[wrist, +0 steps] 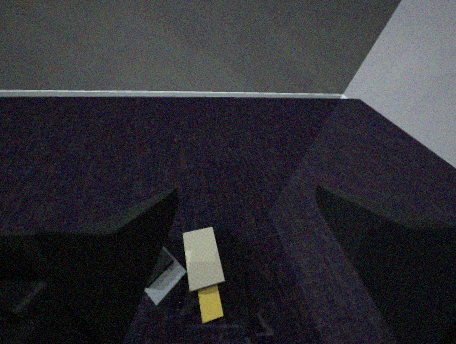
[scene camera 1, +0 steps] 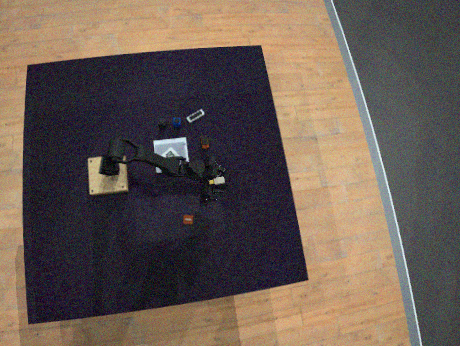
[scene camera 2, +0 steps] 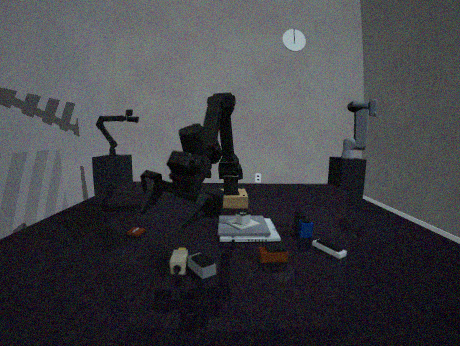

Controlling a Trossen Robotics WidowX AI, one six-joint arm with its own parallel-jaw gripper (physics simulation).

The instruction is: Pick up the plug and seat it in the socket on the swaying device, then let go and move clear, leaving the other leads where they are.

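The plug, a cream block with a yellow tip, lies on the dark mat. In the wrist view it is low, left of centre between the fingers, with the yellow end toward the camera. My gripper is wide open and empty, raised above the mat over the plug's area. The device, a pale grey slab, carries a white diamond plate with a small grey socket block. The arm partly covers the device in scene camera 1. Whether the device is moving cannot be told.
A grey connector lies close beside the plug. An orange block, a blue block, a black block, a white strip and a red-orange tile lie around the device.
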